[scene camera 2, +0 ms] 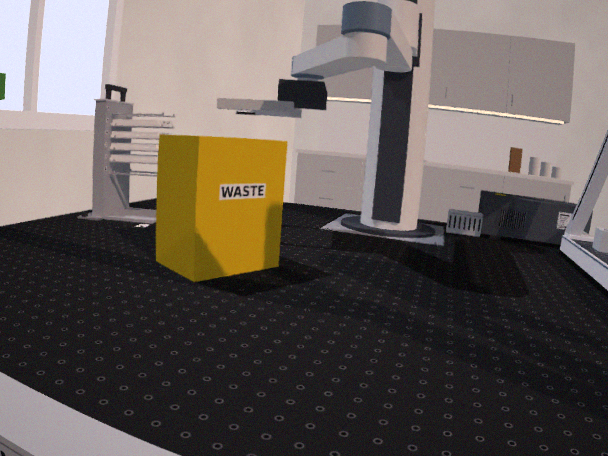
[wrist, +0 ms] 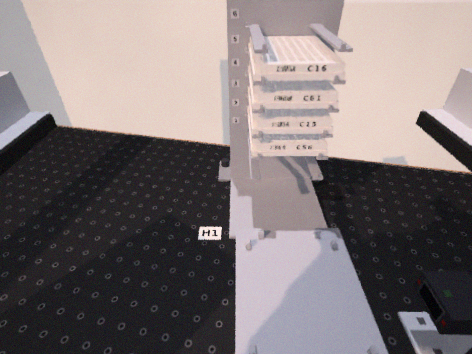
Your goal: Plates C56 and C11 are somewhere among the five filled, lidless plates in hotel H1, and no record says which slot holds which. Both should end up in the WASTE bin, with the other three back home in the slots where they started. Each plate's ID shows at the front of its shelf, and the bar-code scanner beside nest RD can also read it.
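Frame: origin at the arm's base, x ahead, y left, z up, level; metres.
Where they show: gripper, fingertip midpoint: [scene camera 2: 228,106] [wrist: 235,98]; arm's base, origin of the base link: [scene camera 2: 387,232].
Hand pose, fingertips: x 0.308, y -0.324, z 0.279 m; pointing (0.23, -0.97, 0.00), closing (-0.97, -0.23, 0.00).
Each offset is from my fingertips to the top centre of the thing. "spot": to the spot under its first point.
In the wrist view, hotel H1 [scene camera 2: 101,160] [wrist: 286,17] holds four filled plates in a stack, with bare rails above them. From the top, the fronts read C16 @[dx -0.005, dy -0.235, dz -0.032 m] [wrist: 300,69], C61 @[dx -0.005, dy -0.235, dz -0.060 m] [wrist: 297,98], one like C13 or C15 @[dx -0.005, dy -0.235, dz -0.089 m] [wrist: 295,124], and C56 @[dx -0.005, dy -0.235, dz -0.117 m] [wrist: 295,147] lowest. C11 does not show in the views. The yellow WASTE bin @[dx +0.241, dy +0.124, dz -0.067 m] [scene camera 2: 240,225] stands in front of the arm in the scene view; its inside is hidden. My gripper [scene camera 2: 227,108] [wrist: 235,98] is open and empty, above bin height, facing the hotel's front, with its fingers at the wrist view's sides.
A pale flat plate @[dx -0.047, dy -0.057, dz -0.197 m] [wrist: 300,285] with small corner posts lies in front of the hotel. A dark box @[dx -0.178, dy -0.074, dz -0.184 m] [wrist: 450,302] with a green mark stands at the lower right on a white bracket. The H1 label @[spot: dx +0.077, dy -0.157, dz -0.266 m] [wrist: 210,233] lies left of the hotel. A dark grey unit @[spot: dx -0.342, dy +0.689, dz -0.197 m] [scene camera 2: 525,217] stands right of the arm column.
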